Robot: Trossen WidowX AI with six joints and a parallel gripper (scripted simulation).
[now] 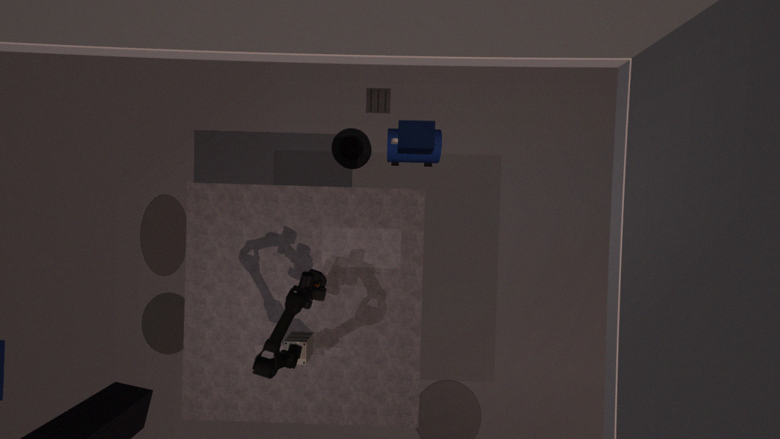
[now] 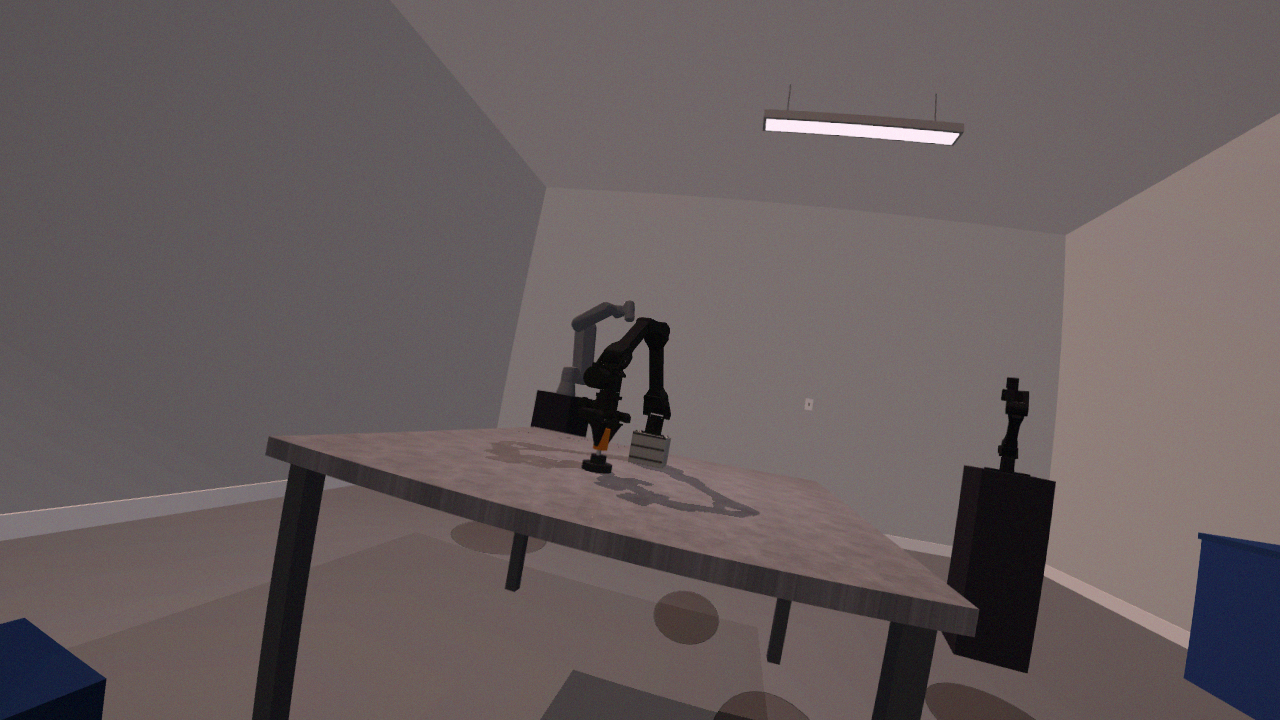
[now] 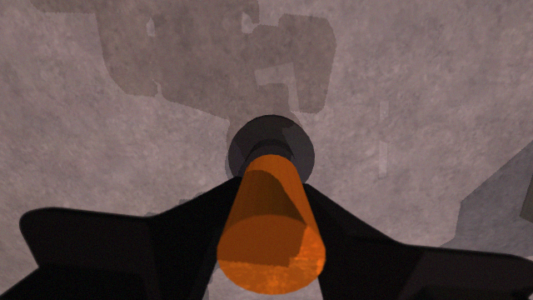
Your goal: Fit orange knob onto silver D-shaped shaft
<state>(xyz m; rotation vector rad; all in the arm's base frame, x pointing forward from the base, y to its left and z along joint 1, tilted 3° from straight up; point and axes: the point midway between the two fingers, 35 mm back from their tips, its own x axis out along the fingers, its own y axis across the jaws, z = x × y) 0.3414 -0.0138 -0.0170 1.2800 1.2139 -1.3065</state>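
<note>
Now: gripper tip 40 mm above the round pedestal. Also, from my gripper tip: orange knob: 30 mm above.
</note>
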